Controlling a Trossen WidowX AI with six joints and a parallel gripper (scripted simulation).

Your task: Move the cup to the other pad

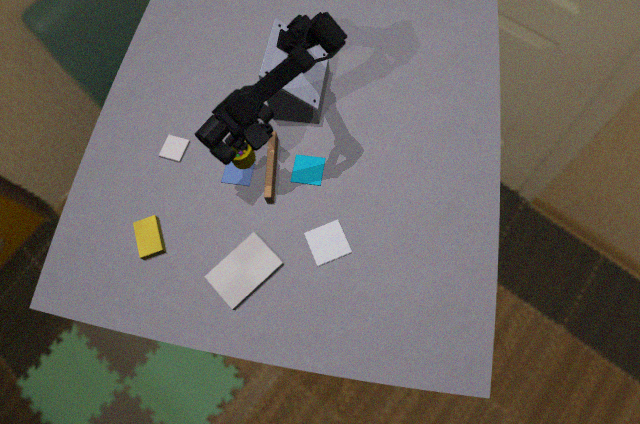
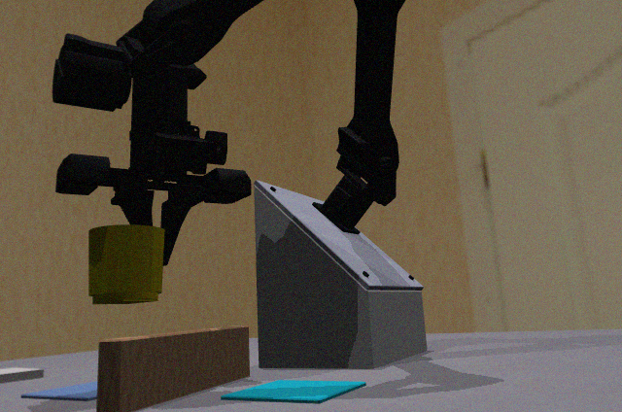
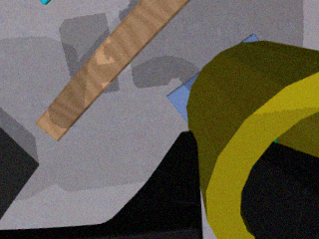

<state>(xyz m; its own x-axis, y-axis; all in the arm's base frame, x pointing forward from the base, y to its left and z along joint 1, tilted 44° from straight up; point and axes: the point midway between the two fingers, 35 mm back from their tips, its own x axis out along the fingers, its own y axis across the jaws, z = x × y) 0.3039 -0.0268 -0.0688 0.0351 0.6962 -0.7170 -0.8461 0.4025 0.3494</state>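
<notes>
Now: the cyan pad 150 mm to the left of my gripper tip and 120 mm below it. Round my gripper tip: wooden bar (10 mm ahead, 50 mm to the left, 100 mm below); yellow cup (20 mm ahead, 20 mm to the right).
</notes>
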